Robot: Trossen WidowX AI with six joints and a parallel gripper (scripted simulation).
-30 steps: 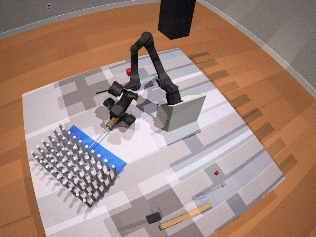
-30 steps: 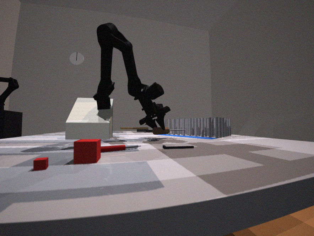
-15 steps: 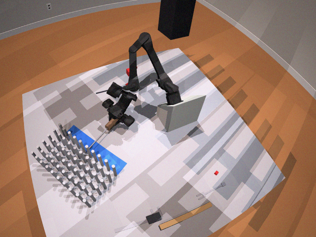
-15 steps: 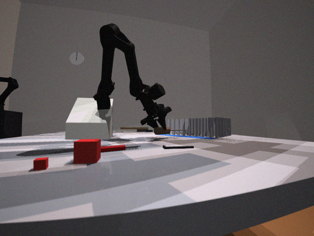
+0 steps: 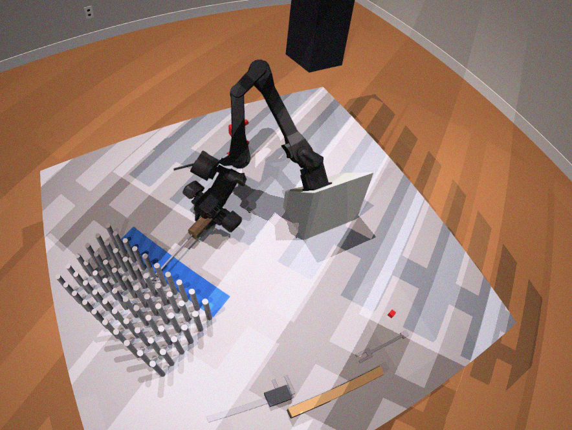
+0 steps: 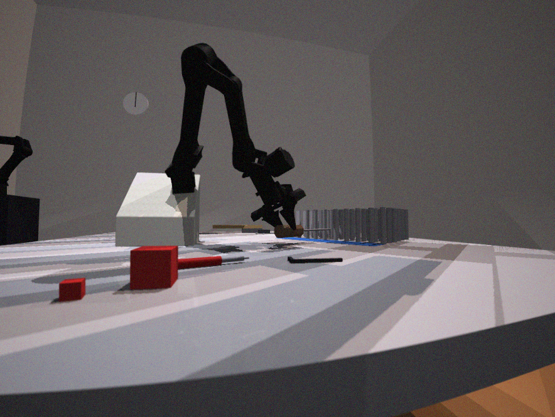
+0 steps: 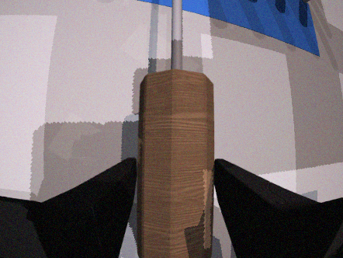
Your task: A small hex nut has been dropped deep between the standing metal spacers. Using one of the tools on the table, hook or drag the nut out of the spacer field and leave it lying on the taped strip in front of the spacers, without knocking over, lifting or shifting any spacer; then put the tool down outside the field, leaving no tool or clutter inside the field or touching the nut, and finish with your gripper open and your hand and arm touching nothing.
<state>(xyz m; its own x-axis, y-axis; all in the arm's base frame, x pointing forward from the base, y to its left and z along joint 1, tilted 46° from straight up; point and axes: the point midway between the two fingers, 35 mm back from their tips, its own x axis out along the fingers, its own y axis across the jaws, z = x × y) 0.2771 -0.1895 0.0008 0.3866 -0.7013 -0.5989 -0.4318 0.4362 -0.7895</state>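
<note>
Right now my gripper tip is 150 mm short of the blue taped strip, 70 mm to the right of it and 40 mm above it. Also, from my gripper tip: red-handled screwdriver (220 mm behind, 260 mm to the right, 30 mm below); then black bar (80 mm behind, 270 mm to the right, 30 mm below); then hook tool (90 mm ahead, 40 mm to the left).
</note>
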